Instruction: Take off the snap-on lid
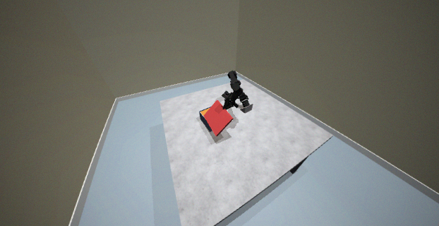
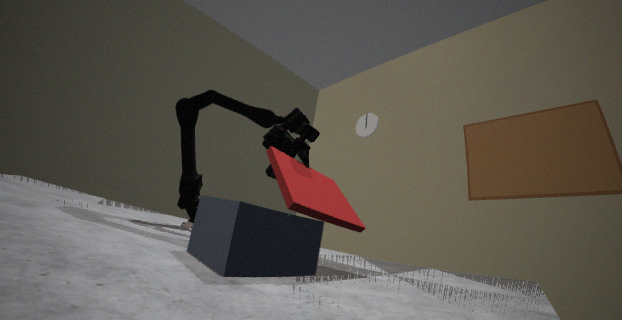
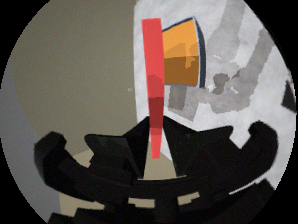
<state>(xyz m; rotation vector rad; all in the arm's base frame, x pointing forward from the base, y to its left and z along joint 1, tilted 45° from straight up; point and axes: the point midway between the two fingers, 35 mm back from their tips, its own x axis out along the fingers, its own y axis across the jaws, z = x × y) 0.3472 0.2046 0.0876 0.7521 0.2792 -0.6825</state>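
Right now my gripper tip is 60 mm short of the lid, 60 mm above it and 10 mm to the left of it. Also, from my gripper tip: dark blue storage box 180 mm below, 140 mm to the right, 50 mm ahead.
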